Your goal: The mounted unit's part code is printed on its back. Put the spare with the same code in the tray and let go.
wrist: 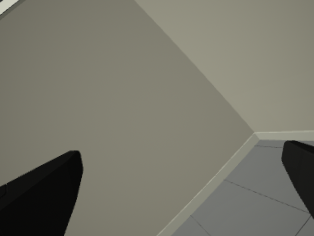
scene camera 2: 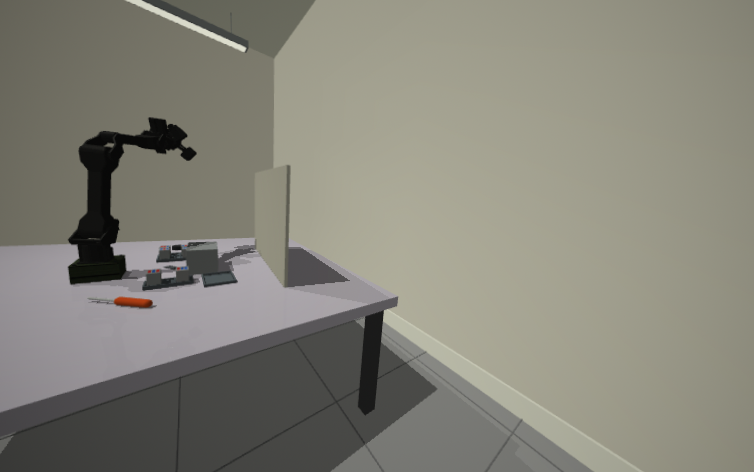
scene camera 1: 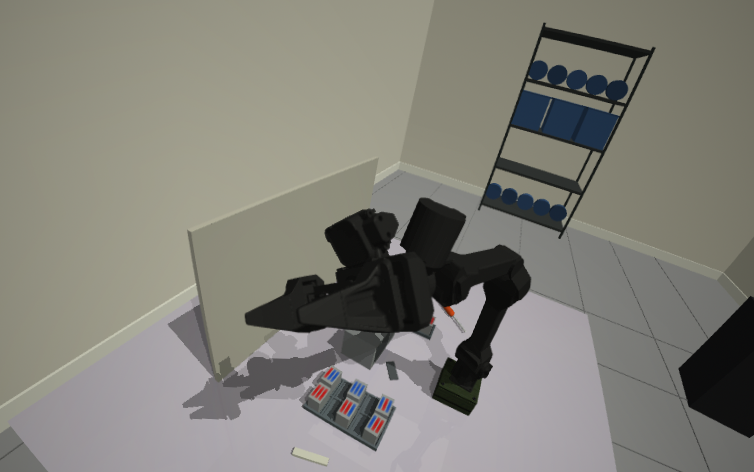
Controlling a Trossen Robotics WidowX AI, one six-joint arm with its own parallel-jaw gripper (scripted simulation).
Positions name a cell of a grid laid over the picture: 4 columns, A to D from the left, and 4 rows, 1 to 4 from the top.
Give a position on a grey mounted unit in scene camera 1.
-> At B3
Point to a grey mounted unit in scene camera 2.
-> B3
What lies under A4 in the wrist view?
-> The gripper.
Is the gripper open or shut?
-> Open.
